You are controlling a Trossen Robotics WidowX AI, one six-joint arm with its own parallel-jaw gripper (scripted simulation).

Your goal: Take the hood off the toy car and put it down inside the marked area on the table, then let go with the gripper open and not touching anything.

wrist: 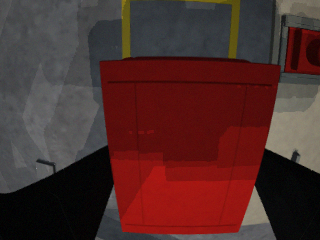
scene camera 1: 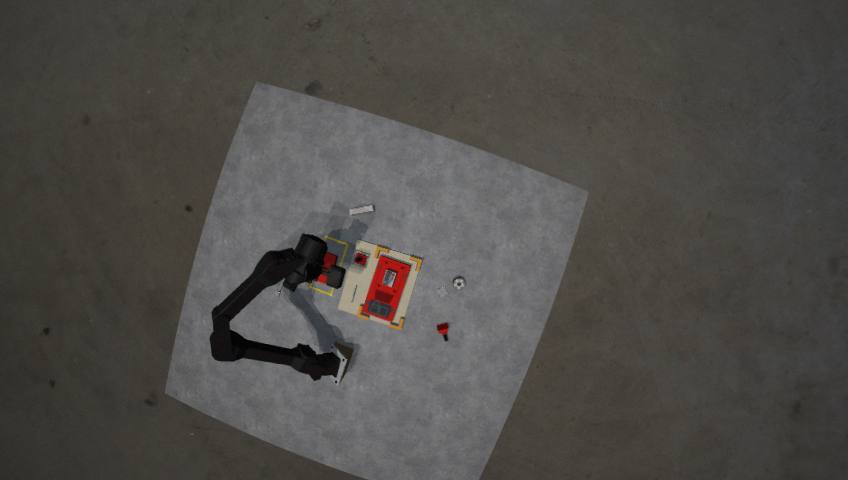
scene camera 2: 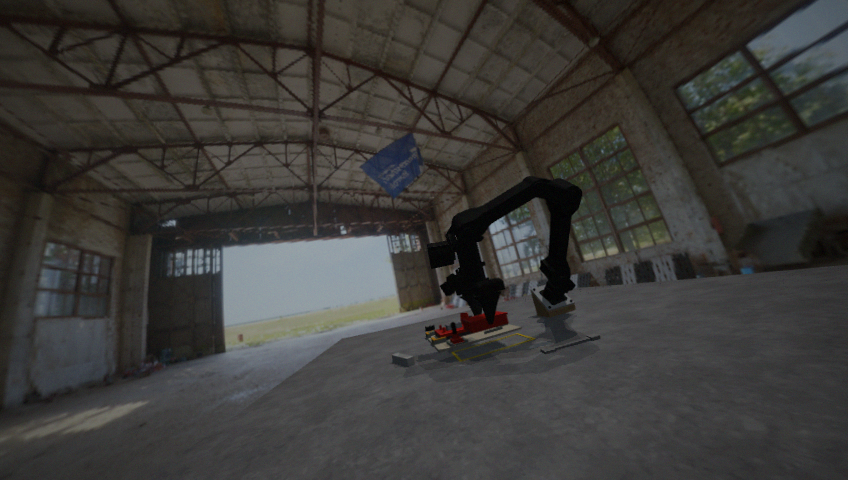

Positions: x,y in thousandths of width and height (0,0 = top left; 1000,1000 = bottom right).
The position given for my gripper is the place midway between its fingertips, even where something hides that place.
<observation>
My gripper (scene camera 2: 571,672) holds a red hood (wrist: 583,565). Also in view: a red toy car (scene camera 1: 450,628).
My gripper also shows in the wrist view (wrist: 577,640). The wrist view misses the red toy car: it is out of frame.
</observation>
